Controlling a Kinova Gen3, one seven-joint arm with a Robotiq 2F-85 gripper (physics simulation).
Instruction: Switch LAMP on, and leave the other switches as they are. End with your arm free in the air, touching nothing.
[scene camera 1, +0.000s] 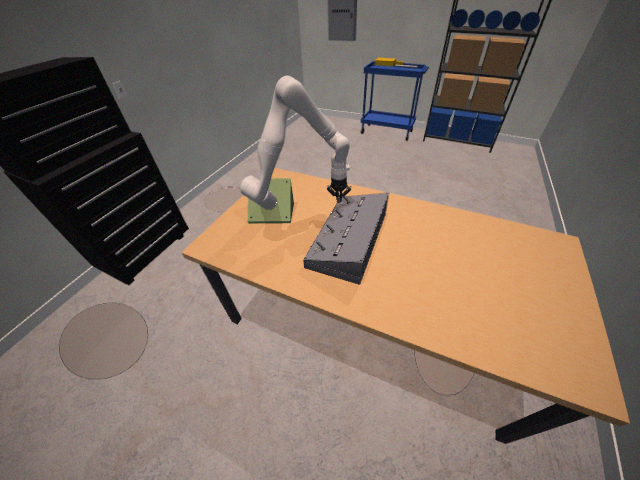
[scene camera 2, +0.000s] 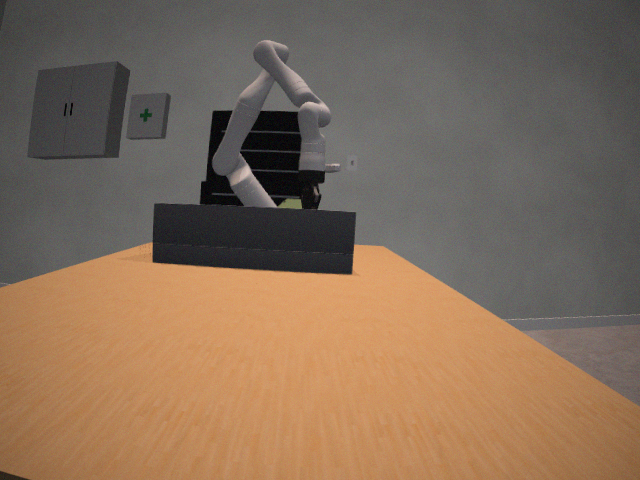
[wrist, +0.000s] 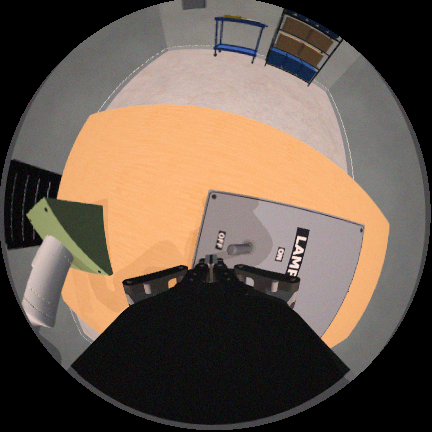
In view: my gripper (wrist: 210, 261) and a grey sloped switch panel (scene camera 2: 243, 237).
The grey sloped switch panel also shows in the wrist view (wrist: 322, 249).
